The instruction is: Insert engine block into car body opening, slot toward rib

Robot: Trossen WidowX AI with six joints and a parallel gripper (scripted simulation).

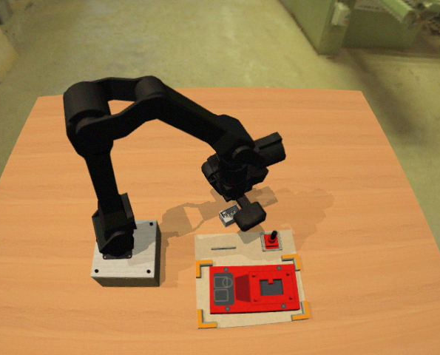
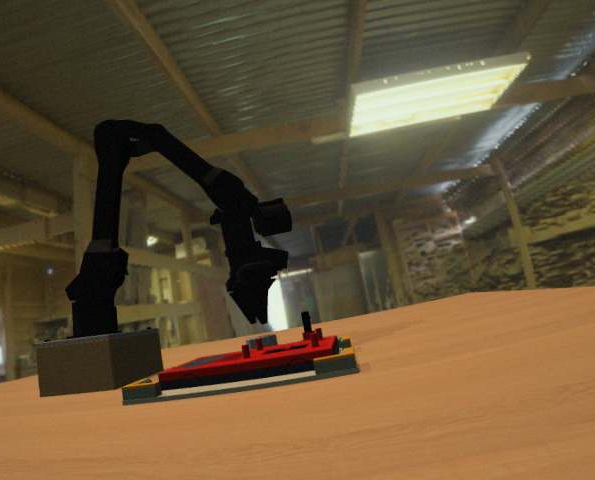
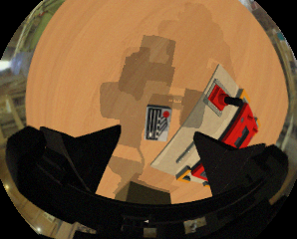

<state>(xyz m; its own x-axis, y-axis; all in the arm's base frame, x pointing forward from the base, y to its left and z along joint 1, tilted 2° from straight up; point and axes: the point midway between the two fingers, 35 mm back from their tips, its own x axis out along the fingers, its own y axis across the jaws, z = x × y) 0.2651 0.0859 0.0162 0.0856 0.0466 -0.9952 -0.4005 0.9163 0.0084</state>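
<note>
My gripper tip is now 4 cm above the engine block.
</note>
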